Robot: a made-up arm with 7 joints. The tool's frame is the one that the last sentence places.
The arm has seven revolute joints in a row. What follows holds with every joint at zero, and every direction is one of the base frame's.
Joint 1 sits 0.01 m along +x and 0.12 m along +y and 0.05 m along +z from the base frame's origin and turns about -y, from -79.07 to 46.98 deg.
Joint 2 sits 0.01 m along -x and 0.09 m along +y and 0.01 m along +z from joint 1 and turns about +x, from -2.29 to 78.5 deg.
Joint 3 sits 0.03 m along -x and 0.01 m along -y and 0.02 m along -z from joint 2 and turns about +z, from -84.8 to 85.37 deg.
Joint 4 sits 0.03 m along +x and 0.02 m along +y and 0.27 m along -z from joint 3 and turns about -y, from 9.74 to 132.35 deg.
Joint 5 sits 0.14 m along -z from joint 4 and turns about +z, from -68.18 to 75.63 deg.
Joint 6 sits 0.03 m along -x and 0.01 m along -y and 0.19 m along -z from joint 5 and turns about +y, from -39.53 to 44.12 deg.
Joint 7 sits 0.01 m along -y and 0.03 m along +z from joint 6 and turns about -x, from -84.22 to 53.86 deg.
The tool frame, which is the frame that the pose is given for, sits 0.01 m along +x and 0.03 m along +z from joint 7; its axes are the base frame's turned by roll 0, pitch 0 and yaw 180 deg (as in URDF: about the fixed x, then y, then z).
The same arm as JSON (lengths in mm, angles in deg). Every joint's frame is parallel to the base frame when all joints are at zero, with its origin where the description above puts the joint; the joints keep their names.
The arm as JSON. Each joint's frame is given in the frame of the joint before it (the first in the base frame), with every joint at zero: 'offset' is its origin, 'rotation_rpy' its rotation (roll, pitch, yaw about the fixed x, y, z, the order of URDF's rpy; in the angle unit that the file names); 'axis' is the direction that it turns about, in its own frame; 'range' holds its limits. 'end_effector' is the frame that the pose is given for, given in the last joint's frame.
{"length_unit": "mm", "angle_unit": "deg", "chain": [{"id": "joint 1", "offset": [10.0, 120.0, 50.0], "rotation_rpy": [0.0, 0.0, 0.0], "axis": "-y", "range": [-79.07, 46.98]}, {"id": "joint 2", "offset": [-10.0, 90.0, 10.0], "rotation_rpy": [0.0, 0.0, 0.0], "axis": "+x", "range": [-2.29, 78.5]}, {"id": "joint 3", "offset": [-30.0, -10.0, -20.0], "rotation_rpy": [0.0, 0.0, 0.0], "axis": "+z", "range": [-84.8, 85.37]}, {"id": "joint 4", "offset": [30.0, 20.0, -270.0], "rotation_rpy": [0.0, 0.0, 0.0], "axis": "-y", "range": [9.74, 132.35]}, {"id": "joint 5", "offset": [0.0, 0.0, -140.0], "rotation_rpy": [0.0, 0.0, 0.0], "axis": "+z", "range": [-68.18, 75.63]}, {"id": "joint 6", "offset": [-30.0, -10.0, -190.0], "rotation_rpy": [0.0, 0.0, 0.0], "axis": "+y", "range": [-39.53, 44.12]}, {"id": "joint 7", "offset": [0.0, -10.0, 30.0], "rotation_rpy": [0.0, 0.0, 0.0], "axis": "-x", "range": [-84.22, 53.86]}], "end_effector": {"offset": [10.0, 0.0, 30.0], "rotation_rpy": [0.0, 0.0, 180.0]}}
